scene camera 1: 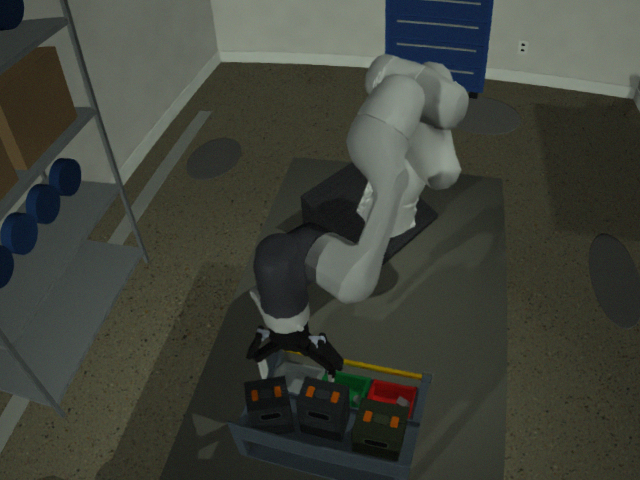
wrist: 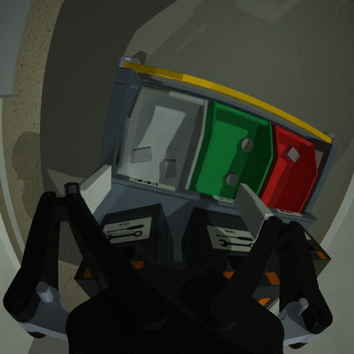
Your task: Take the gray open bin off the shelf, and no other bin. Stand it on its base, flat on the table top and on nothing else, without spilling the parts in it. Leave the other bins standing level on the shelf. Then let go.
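Observation:
The gray open bin [scene camera 1: 294, 384] [wrist: 187, 135] stands at the left end of the row on the blue-gray shelf [scene camera 1: 289, 448] [wrist: 114, 117], with two small gray parts inside. The green bin [scene camera 1: 360, 382] [wrist: 208, 167] stands beside it, and the red bin [scene camera 1: 385, 391] [wrist: 282, 182] is at the right end; both hold small parts. My gripper [scene camera 1: 297, 373] [wrist: 175, 185] is open, with its fingers wide apart over the shelf. In the wrist view its fingertips appear below the gray bin's labelled edge, one left of that bin and one by the green bin. Whether they touch anything is unclear.
Two black toolboxes [scene camera 1: 268, 408] [scene camera 1: 323, 408] and a dark green one [scene camera 1: 379, 431] stand along the labelled side of the bins. A yellow bar [scene camera 1: 382, 368] [wrist: 220, 87] runs along the shelf's opposite edge. A tall rack [scene camera 1: 111, 144] stands at the left.

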